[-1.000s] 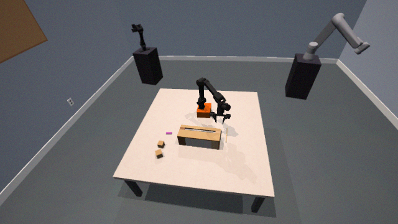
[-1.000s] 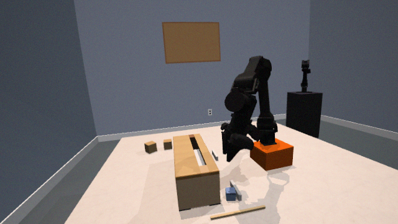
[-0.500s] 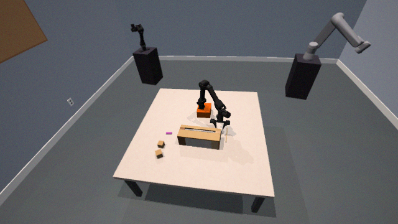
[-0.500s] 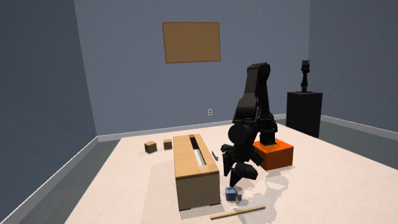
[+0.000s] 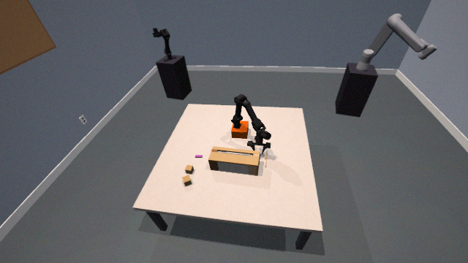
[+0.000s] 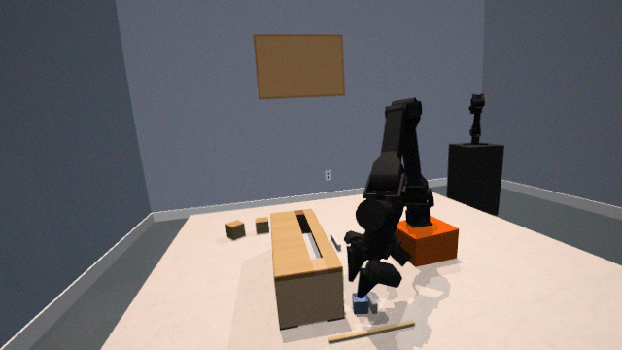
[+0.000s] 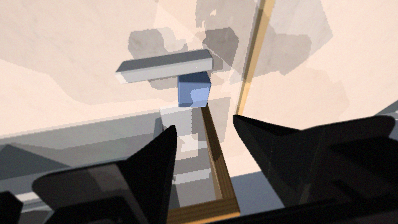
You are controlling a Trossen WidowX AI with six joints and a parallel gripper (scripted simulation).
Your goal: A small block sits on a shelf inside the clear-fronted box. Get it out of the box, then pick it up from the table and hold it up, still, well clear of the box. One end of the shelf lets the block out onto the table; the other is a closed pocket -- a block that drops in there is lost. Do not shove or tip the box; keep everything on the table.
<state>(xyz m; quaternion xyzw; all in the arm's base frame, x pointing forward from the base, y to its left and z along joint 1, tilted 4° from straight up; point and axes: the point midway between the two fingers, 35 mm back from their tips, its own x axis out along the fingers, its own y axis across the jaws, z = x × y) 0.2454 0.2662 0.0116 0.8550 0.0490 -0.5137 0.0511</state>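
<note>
Right now the blue block is 10 mm behind my gripper tip, 10 mm to the right of it and 40 mm below it. Also, from my gripper tip: thin wooden stick (20 mm behind, 70 mm to the left, 60 mm below); box (90 mm ahead, 170 mm to the right).
</note>
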